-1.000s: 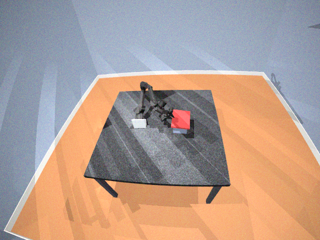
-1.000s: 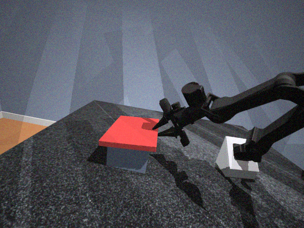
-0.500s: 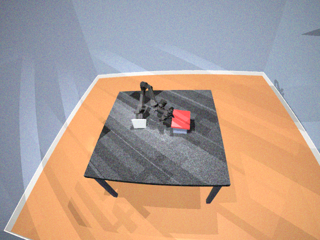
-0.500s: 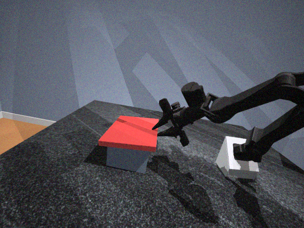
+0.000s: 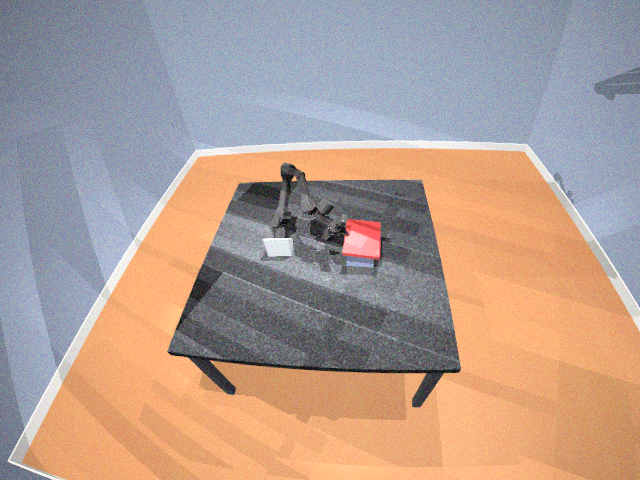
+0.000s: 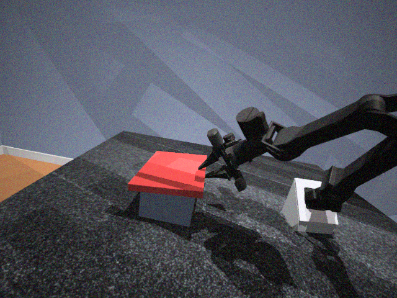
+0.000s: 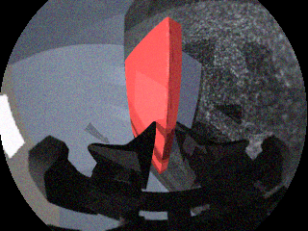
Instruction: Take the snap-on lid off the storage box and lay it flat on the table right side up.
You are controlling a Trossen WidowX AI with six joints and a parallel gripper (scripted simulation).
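The red lid lies 8 cm ahead of my gripper tip and 1 cm to the right of it. Round my gripper tip: grey-blue storage box 7 cm ahead, 1 cm to the right, 6 cm below.
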